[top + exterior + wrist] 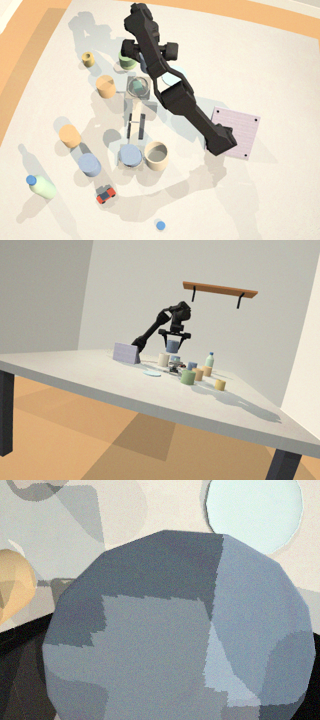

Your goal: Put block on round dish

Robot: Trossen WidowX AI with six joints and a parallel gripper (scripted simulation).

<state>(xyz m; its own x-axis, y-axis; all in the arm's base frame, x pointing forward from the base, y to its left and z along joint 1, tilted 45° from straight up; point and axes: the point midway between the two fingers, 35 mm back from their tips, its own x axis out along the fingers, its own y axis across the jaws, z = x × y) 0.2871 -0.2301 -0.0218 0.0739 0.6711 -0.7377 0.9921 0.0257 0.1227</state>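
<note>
The pale green block lies 40 mm ahead of my gripper tip, 60 mm to the left of it and 70 mm below it. The rest, counted from my gripper tip: balance (20 mm ahead, 180 mm to the left, 120 mm below); round pale dish (80 mm behind, 60 mm to the right, 160 mm below); green cylinder (120 mm ahead, 80 mm to the right, 120 mm below).
</note>
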